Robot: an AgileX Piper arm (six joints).
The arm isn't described. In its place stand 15 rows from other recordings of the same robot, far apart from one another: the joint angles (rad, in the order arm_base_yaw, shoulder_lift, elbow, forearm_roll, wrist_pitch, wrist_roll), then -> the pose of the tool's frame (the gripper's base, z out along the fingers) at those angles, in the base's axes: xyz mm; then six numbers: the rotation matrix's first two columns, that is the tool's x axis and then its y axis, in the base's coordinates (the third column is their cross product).
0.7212, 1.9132, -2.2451, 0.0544, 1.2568, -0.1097 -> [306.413 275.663 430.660 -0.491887 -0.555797 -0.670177 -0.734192 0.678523 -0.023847]
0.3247, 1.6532, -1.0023, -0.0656, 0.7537, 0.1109 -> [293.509 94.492 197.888 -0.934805 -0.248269 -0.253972 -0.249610 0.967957 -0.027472]
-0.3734, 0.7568, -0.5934, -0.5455, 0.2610, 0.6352 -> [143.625 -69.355 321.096 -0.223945 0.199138 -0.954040 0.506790 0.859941 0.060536]
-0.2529, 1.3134, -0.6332, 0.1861, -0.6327, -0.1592 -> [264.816 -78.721 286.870 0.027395 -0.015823 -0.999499 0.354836 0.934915 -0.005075]
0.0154, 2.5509, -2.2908, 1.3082, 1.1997, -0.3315 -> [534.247 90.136 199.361 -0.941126 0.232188 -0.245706 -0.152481 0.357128 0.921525]
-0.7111, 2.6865, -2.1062, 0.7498, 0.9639, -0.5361 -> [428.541 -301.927 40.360 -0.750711 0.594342 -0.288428 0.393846 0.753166 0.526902]
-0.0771, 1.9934, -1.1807, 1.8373, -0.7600, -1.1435 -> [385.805 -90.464 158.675 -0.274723 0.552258 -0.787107 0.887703 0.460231 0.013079]
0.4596, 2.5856, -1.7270, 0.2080, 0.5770, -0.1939 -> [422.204 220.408 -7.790 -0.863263 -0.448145 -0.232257 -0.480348 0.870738 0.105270]
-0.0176, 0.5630, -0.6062, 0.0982, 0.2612, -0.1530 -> [117.788 0.231 349.029 -0.128557 -0.055805 -0.990131 -0.015000 0.998411 -0.054324]
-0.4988, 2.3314, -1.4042, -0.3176, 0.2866, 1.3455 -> [388.212 -220.625 47.602 0.041773 0.955499 -0.292021 0.937897 0.063244 0.341100]
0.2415, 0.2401, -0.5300, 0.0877, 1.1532, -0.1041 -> [22.282 12.992 276.988 -0.657482 -0.232163 -0.716811 -0.339716 0.940502 0.006986]
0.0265, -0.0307, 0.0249, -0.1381, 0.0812, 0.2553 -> [55.165 0.446 199.250 0.010682 0.117695 -0.992992 -0.016704 0.992931 0.117508]
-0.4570, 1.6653, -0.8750, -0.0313, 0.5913, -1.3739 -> [264.421 -131.790 167.611 -0.585798 -0.809905 -0.029913 -0.774923 0.570541 -0.271987]
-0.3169, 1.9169, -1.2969, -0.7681, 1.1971, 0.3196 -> [320.836 -167.164 197.765 -0.953704 0.297178 0.046195 0.198490 0.737361 -0.645678]
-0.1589, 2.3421, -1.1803, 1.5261, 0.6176, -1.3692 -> [399.839 -10.759 22.159 -0.891848 0.263747 -0.367485 0.003675 0.816615 0.577171]
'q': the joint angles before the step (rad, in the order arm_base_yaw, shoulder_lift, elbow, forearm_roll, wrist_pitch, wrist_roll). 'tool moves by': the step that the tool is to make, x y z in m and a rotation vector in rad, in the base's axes. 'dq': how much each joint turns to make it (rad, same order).
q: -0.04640, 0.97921, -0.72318, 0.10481, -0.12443, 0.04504
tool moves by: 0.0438, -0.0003, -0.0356, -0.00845, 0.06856, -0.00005
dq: 0.01072, 0.19973, -0.00054, -0.00754, -0.13171, -0.00048
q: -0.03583, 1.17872, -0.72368, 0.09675, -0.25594, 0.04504
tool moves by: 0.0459, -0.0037, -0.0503, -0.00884, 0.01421, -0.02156
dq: -0.00002, 0.25325, -0.00003, 0.00196, -0.24048, 0.00005
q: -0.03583, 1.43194, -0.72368, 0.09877, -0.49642, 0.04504
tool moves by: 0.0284, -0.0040, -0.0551, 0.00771, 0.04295, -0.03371
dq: -0.00015, 0.22153, -0.00046, 0.02820, -0.17906, -0.00130
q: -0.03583, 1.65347, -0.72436, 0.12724, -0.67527, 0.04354
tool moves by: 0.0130, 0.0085, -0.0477, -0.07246, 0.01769, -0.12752
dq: 0.08215, 0.18699, -0.00056, 0.26268, -0.20944, -0.19027
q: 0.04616, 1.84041, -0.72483, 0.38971, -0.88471, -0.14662
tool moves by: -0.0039, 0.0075, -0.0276, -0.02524, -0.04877, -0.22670
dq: 0.10032, 0.12366, -0.00082, 0.31879, -0.23553, -0.07570
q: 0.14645, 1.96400, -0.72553, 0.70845, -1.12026, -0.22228
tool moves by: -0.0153, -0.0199, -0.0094, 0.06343, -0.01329, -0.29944
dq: 0.00382, 0.02624, 0.00012, 0.30486, -0.07999, -0.00524
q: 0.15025, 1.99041, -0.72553, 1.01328, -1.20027, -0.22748
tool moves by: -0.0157, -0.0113, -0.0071, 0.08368, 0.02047, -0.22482
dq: -0.00004, 0.00091, -0.00069, 0.24424, -0.00302, -0.01035
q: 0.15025, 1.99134, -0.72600, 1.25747, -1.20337, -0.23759
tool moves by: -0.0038, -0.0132, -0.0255, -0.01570, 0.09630, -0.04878
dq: -0.04046, 0.08340, 0.00016, 0.01256, -0.00128, -0.01612
